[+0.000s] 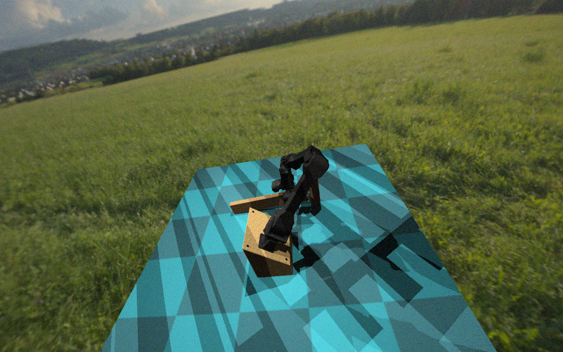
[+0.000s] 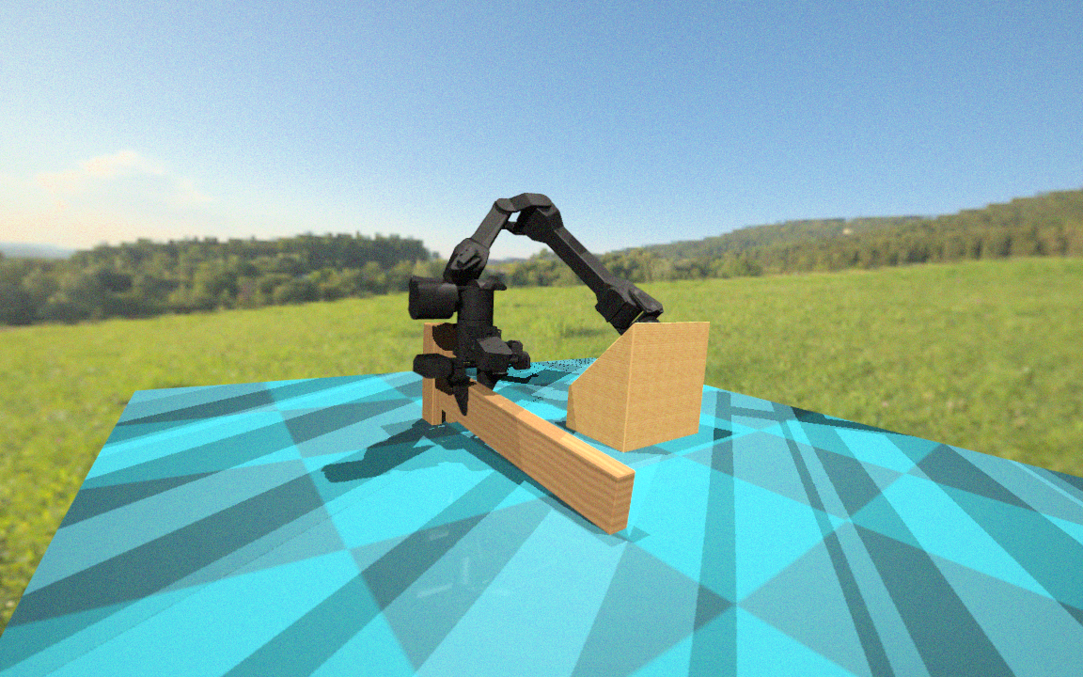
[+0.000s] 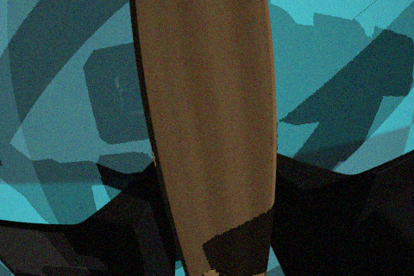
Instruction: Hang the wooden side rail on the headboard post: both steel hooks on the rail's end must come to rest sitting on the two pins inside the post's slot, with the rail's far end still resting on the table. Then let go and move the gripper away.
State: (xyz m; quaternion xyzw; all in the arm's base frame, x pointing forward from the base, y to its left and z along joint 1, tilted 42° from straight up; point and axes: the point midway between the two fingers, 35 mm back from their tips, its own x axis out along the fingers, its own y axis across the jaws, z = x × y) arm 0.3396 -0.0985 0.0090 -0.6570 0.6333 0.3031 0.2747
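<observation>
The headboard post is 10 mm ahead of my gripper tip, 120 mm to the right of it and 40 mm above it.
</observation>
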